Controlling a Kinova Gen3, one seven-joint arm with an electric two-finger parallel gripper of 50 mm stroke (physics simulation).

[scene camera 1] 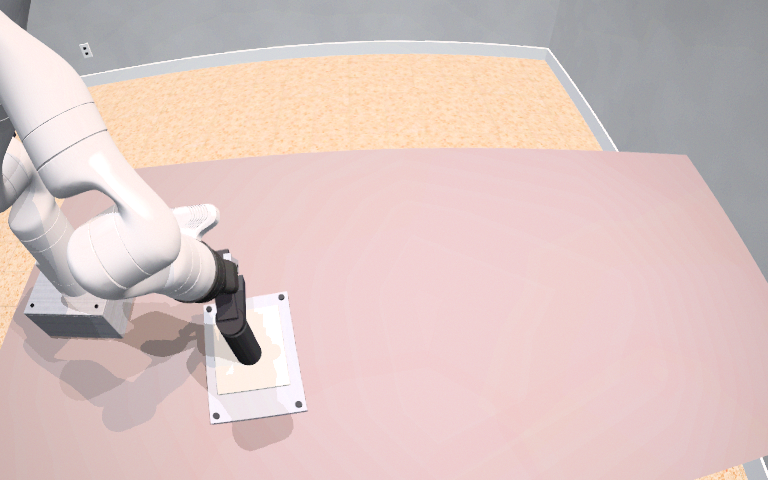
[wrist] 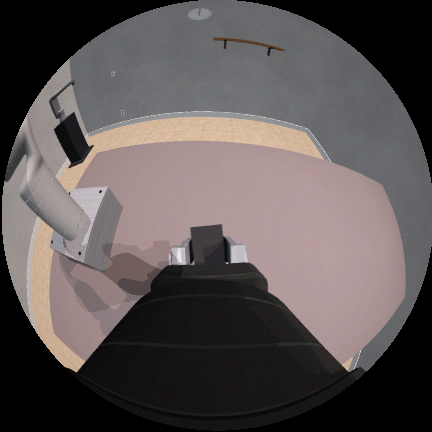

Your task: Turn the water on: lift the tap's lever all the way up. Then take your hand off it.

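Where they show: gripper, fingertip midpoint: [wrist: 208, 245]; arm's base, link origin: [wrist: 73, 223].
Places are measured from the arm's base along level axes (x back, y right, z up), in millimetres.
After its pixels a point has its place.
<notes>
The black tap [scene camera 1: 244, 346] @[x -347, y 184, z -8 mm] stands on a white plate [scene camera 1: 294, 367] @[x -416, y 196, z -86 mm] with dark corner bolts. Its round spout slants toward the plate's front. The tap's lever [wrist: 207, 242] @[x -336, y 87, z 96 mm] shows in the wrist view as a dark block that fills the space between the two silver fingers. My gripper [wrist: 208, 245] @[x -337, y 82, z 69 mm] [scene camera 1: 229, 278] @[x -337, y 82, z 69 mm] is shut on the lever, at the back of the tap. In the scene view the arm's wrist and the gripper cover part of the lever, so its exact angle is hard to tell. The spout is hidden in the wrist view.
The arm's grey base block [scene camera 1: 73, 323] @[x 21, y 83, z -35 mm] [wrist: 95, 227] @[x -80, y 6, z -16 mm] stands left of the tap on the pink table [scene camera 1: 481, 283] @[x -789, y 85, z -94 mm] [wrist: 300, 225] @[x -593, y 2, z -94 mm]. A black pedestal [wrist: 73, 137] stands beyond the table's far left edge. A brown rail [wrist: 248, 42] is on the wall.
</notes>
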